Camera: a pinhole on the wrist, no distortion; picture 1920 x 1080 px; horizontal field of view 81.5 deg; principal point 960.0 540.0 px. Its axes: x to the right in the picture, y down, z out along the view. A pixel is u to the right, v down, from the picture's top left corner.
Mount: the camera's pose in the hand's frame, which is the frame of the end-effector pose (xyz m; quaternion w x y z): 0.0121 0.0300 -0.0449 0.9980 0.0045 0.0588 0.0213
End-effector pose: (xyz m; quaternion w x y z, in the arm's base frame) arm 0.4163 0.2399 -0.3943 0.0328 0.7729 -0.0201 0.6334
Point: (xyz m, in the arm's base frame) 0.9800 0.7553 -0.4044
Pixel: outside the picture
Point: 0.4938 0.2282 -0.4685
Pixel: 204.2 353.1
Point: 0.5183 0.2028 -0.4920
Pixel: 190.1 559.7
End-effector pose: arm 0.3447 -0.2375 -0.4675 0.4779 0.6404 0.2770 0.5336
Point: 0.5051 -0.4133 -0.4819
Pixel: 230.8 581.2
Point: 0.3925 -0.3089 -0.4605
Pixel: 214.1 545.1
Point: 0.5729 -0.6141 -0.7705
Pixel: outside the picture
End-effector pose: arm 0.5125 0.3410 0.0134 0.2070 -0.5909 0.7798 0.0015
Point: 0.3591 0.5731 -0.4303
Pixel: outside the picture
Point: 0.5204 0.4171 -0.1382
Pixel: 638.7 686.5
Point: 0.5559 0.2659 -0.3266
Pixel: 1309.4 500.9
